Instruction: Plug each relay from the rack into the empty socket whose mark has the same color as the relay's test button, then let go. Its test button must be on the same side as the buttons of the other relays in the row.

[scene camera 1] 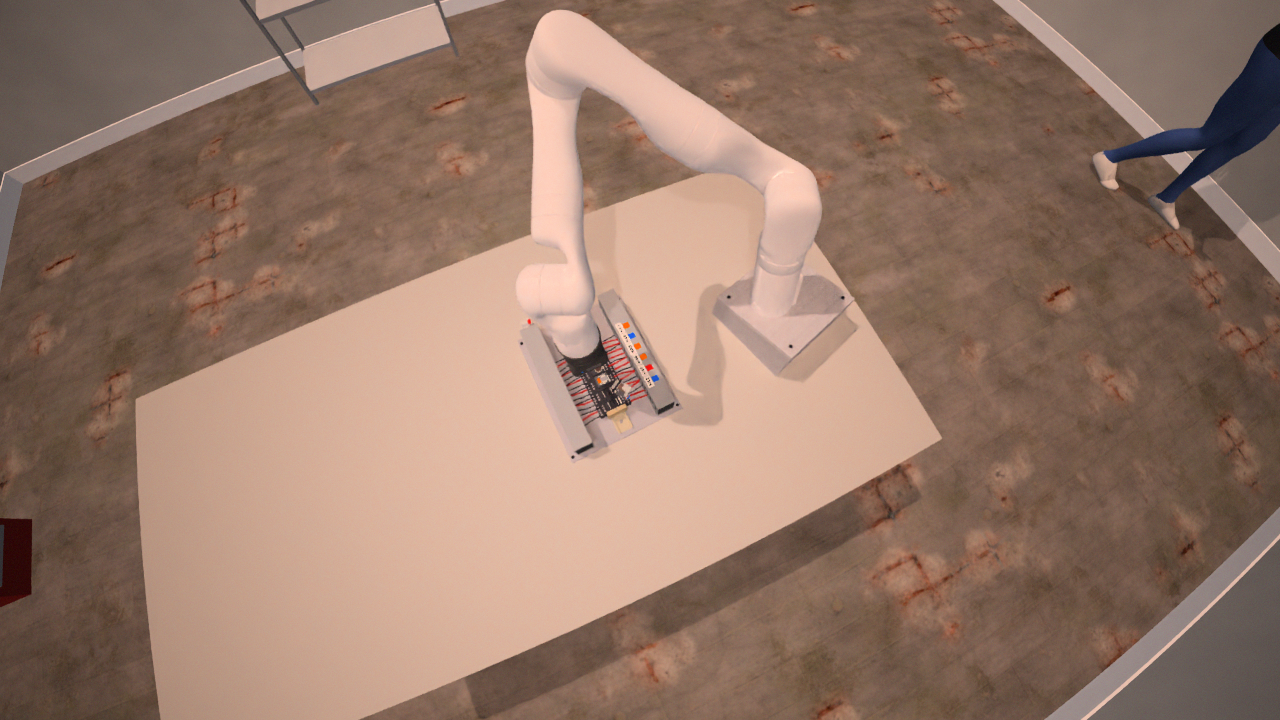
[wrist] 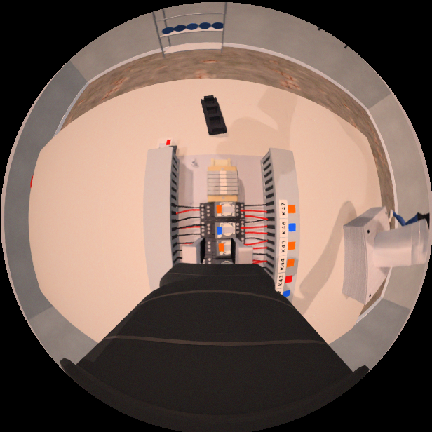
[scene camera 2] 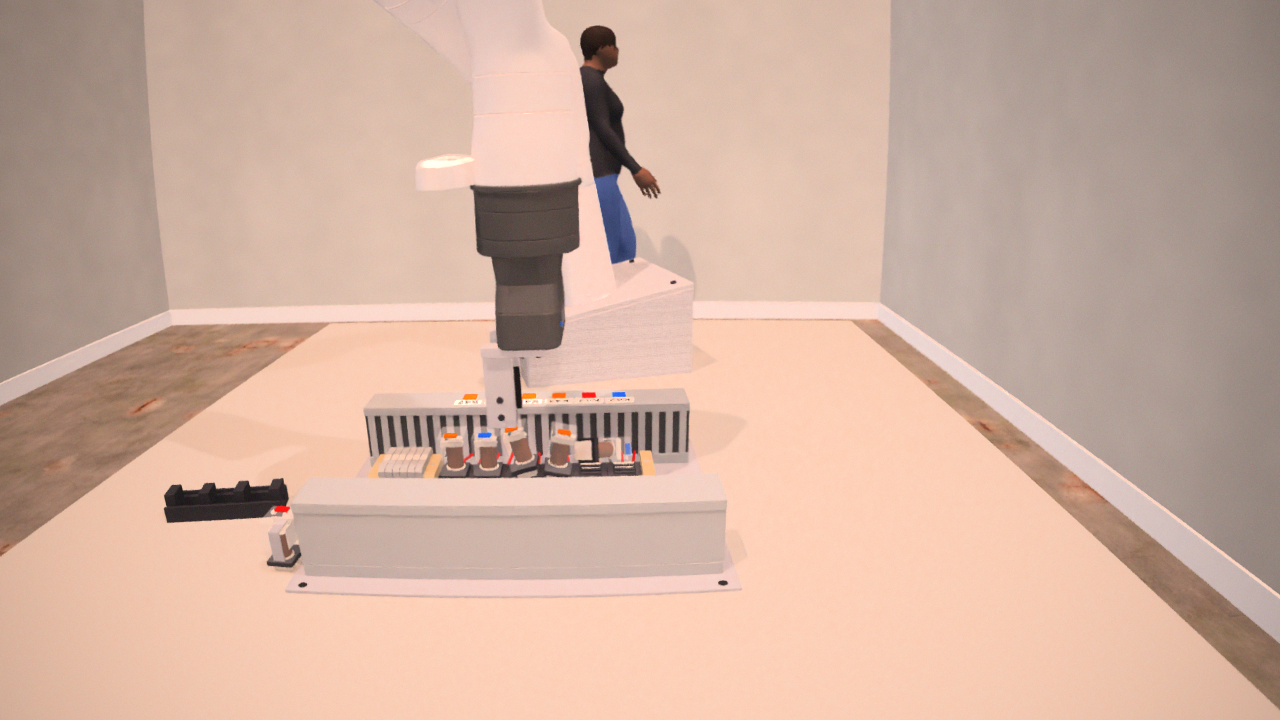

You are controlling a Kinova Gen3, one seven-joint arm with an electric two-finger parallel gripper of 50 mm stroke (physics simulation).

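Places are measured from the arm's base along level axes (x ahead, y left, z up), in metres.
Pixels of known places: gripper, fingertip midpoint: point(scene camera 2: 506, 416); arm's base, link origin: point(scene camera 1: 770, 300) point(scene camera 2: 581, 295).
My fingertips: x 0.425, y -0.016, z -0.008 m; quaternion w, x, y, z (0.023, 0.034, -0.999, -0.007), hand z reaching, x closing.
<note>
For each thing: its top centre in the pictures, then the offset to it from my fingertips. "pt": a spot on its surface instead.
- K45 relay, top centre: point(scene camera 2: 518, 423) point(scene camera 1: 595, 363) dx -0.013, dy +0.007, dz -0.010 m
- K47 orange relay, top centre: point(scene camera 2: 452, 431) dx -0.006, dy -0.047, dz -0.016 m
- K46 blue relay, top centre: point(scene camera 2: 485, 430) dx -0.009, dy -0.020, dz -0.016 m
- orange-button relay, top centre: point(scene camera 2: 558, 426) point(scene camera 1: 601, 377) dx -0.015, dy +0.039, dz -0.014 m
- blue-button relay, top centre: point(scene camera 2: 601, 431) point(scene camera 1: 621, 386) dx -0.049, dy +0.070, dz -0.030 m
- red-button relay, top centre: point(scene camera 2: 277, 513) point(scene camera 1: 526, 322) dx +0.102, dy -0.156, dz -0.042 m
- black rack, top centre: point(scene camera 2: 223, 486) dx +0.027, dy -0.253, dz -0.063 m
- far duct, surface spot: point(scene camera 2: 384, 404) pt dx -0.082, dy -0.134, dz -0.023 m
My gripper point(scene camera 2: 503, 424) point(wrist: 217, 246) is partly open and empty, its fingers on either side of the K45 relay point(scene camera 2: 521, 449) point(wrist: 227, 247). That orange-button relay leans in the scene camera 2 view. The K47 orange relay point(scene camera 2: 454, 454) point(wrist: 227, 209) and K46 blue relay point(scene camera 2: 486, 454) point(wrist: 228, 229) stand upright, buttons on the left in the wrist view. Another orange-button relay point(scene camera 2: 561, 452) leans slightly. A blue-button relay point(scene camera 2: 607, 449) lies on its side over the right-hand sockets. A red-button relay point(scene camera 2: 281, 542) point(wrist: 164, 143) stands outside the panel. The black rack point(scene camera 2: 225, 511) point(wrist: 215, 121) holds no relay.
A near grey duct point(scene camera 2: 510, 541) point(wrist: 159, 210) and a far duct point(scene camera 2: 384, 404) point(wrist: 285, 175) flank the row, with wires between. The far duct bears the colored marks. Terminal blocks point(scene camera 2: 404, 462) point(wrist: 223, 182) stand at the row's end. The robot base point(scene camera 1: 785, 322) is beyond the far duct.
</note>
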